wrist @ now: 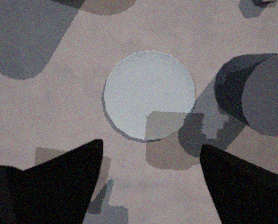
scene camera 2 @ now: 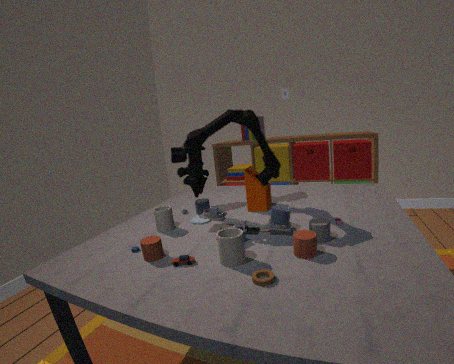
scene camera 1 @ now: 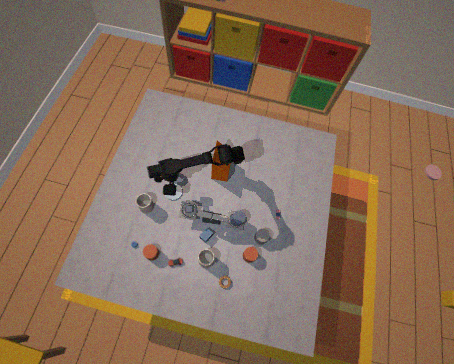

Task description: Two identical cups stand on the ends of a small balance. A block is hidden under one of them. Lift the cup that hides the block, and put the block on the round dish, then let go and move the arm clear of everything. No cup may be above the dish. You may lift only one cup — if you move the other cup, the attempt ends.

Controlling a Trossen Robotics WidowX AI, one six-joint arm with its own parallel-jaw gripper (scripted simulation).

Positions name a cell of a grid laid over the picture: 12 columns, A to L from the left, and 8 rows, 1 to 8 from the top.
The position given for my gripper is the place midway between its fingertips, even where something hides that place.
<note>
My gripper (wrist: G6) is open, with nothing in its grasp. I also see a pale round dish (wrist: G4).
</note>
